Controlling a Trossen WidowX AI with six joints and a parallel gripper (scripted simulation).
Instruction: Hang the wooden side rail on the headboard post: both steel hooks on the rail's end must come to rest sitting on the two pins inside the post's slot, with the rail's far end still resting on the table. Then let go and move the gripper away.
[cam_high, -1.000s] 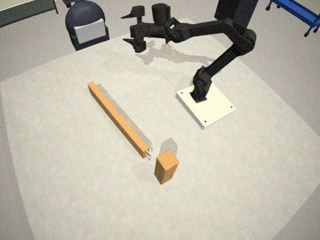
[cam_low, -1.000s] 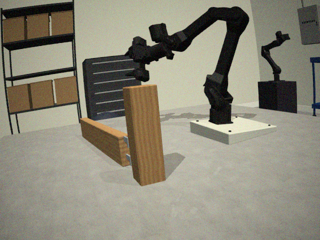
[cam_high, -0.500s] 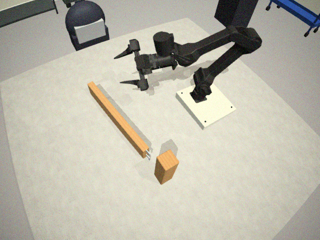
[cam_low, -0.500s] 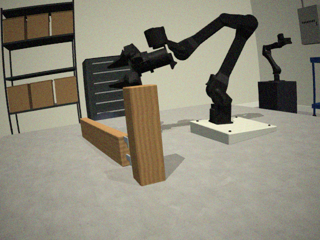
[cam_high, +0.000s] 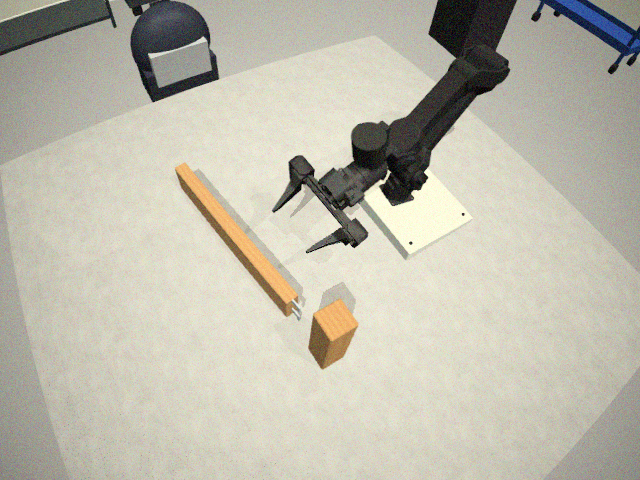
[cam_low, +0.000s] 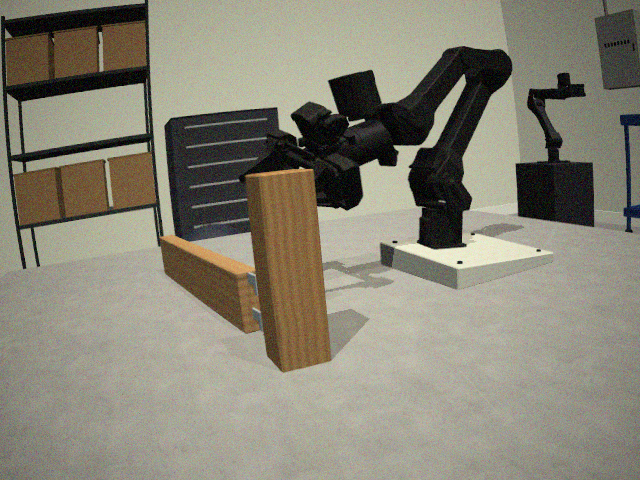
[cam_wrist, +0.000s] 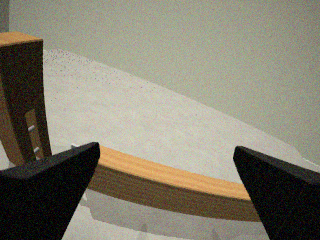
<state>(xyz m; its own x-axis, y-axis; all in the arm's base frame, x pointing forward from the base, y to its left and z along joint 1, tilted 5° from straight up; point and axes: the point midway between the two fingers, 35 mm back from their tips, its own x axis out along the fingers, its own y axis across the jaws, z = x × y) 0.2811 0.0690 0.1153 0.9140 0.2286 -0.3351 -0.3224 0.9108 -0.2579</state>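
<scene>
My gripper tip is now 180 mm to the right of the headboard post and 70 mm above it.
</scene>
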